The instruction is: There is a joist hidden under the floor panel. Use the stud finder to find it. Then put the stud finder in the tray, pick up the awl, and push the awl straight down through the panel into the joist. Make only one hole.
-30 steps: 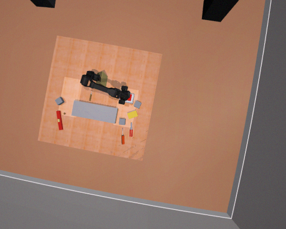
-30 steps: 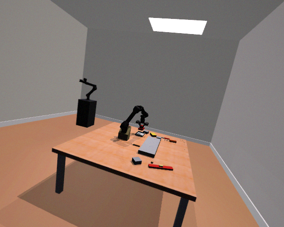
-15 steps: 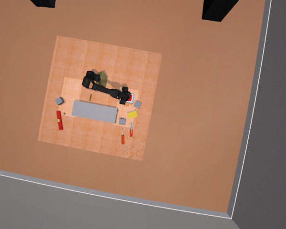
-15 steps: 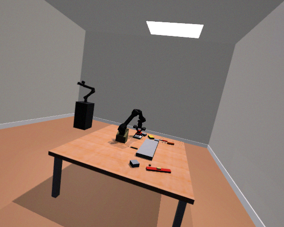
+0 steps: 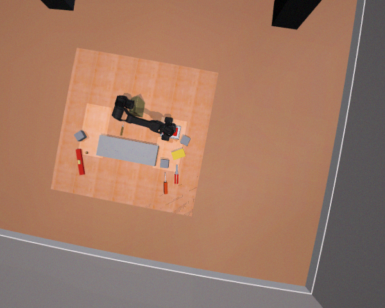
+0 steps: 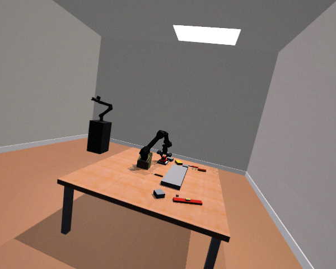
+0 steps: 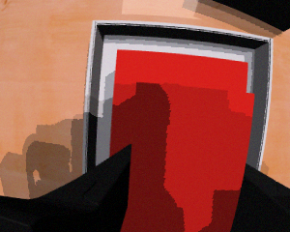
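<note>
My gripper tip is 2 cm to the left of the red stud finder and 2 cm below it. Also, from my gripper tip: white tray: 3 cm below, 1 cm to the right; yellow block: 19 cm ahead, 9 cm to the left, 3 cm below; awl: 44 cm to the right, 3 cm below, 2 cm ahead.
</note>
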